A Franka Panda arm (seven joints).
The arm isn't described. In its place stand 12 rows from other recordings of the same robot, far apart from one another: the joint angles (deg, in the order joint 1, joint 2, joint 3, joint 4, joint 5, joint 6, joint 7), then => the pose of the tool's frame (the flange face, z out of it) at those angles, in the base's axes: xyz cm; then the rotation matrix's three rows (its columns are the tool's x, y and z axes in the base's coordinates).
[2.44, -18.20, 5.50, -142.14, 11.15, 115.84, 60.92] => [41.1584 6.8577 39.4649], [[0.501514 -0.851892 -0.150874], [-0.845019 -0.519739 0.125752], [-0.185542 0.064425 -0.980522]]
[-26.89, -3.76, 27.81, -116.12, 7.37, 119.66, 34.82] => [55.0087 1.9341 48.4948], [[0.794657 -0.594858 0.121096], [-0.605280 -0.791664 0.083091], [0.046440 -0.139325 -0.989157]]
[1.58, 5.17, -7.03, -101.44, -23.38, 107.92, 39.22] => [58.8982 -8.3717 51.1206], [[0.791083 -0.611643 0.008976], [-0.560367 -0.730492 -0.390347], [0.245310 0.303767 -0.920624]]
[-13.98, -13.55, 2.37, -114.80, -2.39, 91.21, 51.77] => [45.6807 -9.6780 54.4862], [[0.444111 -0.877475 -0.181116], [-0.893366 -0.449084 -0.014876], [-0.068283 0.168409 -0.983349]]
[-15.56, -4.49, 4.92, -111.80, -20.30, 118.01, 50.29] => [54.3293 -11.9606 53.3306], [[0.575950 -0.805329 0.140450], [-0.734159 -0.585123 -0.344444], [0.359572 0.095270 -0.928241]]
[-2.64, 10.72, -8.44, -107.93, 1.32, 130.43, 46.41] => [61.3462 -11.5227 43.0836], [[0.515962 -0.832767 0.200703], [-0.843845 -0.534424 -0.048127], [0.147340 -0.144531 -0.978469]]
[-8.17, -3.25, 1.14, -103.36, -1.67, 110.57, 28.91] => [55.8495 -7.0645 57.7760], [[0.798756 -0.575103 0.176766], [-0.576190 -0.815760 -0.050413], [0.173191 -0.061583 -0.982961]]
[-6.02, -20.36, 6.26, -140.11, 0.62, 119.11, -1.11] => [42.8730 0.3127 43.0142], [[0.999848 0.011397 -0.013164], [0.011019 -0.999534 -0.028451], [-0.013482 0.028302 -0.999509]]
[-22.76, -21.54, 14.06, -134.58, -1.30, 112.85, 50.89] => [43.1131 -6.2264 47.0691], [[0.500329 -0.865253 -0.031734], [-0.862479 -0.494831 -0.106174], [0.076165 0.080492 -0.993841]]
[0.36, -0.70, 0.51, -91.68, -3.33, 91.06, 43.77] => [55.2169 0.2295 61.9206], [[0.733199 -0.680010 0.002308], [-0.678763 -0.732051 -0.058157], [0.041237 0.041074 -0.998305]]
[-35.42, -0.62, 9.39, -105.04, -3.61, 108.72, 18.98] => [50.7946 -25.2804 53.4114], [[0.717784 -0.695074 0.040722], [-0.690353 -0.718075 -0.088210], [0.090554 0.035203 -0.995269]]
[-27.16, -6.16, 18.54, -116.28, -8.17, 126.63, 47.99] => [54.6869 -8.2178 52.1131], [[0.568947 -0.781432 0.256247], [-0.763813 -0.617603 -0.187499], [0.304777 -0.089048 -0.948252]]
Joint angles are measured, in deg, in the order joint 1, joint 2, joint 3, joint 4, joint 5, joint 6, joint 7. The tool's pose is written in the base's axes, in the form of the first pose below.
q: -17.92 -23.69 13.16 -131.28 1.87 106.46 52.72
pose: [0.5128 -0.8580 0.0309 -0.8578 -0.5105 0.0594 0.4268 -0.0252 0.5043]
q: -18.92 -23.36 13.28 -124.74 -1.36 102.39 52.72
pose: [0.5137 -0.8527 0.0953 -0.8580 -0.5098 0.0634 0.4343 -0.0330 0.5505]
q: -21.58 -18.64 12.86 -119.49 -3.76 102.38 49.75
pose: [0.5254 -0.8431 0.1145 -0.8508 -0.5202 0.0739 0.4580 -0.0649 0.5594]
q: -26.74 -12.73 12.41 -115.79 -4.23 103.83 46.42
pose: [0.5004 -0.8610 0.0909 -0.8655 -0.4949 0.0770 0.4791 -0.1210 0.5450]
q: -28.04 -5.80 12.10 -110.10 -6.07 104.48 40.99
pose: [0.5681 -0.8191 0.0802 -0.8224 -0.5612 0.0938 0.5097 -0.1507 0.5335]
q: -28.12 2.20 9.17 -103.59 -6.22 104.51 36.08
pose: [0.5971 -0.8012 0.0392 -0.8005 -0.5921 0.0930 0.5379 -0.1953 0.5122]
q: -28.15 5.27 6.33 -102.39 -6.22 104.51 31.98
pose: [0.6146 -0.7889 0.0023 -0.7844 -0.6107 0.1084 0.5383 -0.2271 0.4912]
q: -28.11 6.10 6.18 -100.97 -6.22 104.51 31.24
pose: [0.6229 -0.7823 0.0092 -0.7788 -0.6189 0.1023 0.5433 -0.2306 0.4945]
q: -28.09 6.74 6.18 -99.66 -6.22 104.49 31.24
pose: [0.6228 -0.7822 0.0186 -0.7798 -0.6186 0.0956 0.5479 -0.2326 0.4987]
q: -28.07 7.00 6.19 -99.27 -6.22 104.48 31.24
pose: [0.6230 -0.7819 0.0202 -0.7798 -0.6189 0.0941 0.5495 -0.2331 0.4993]
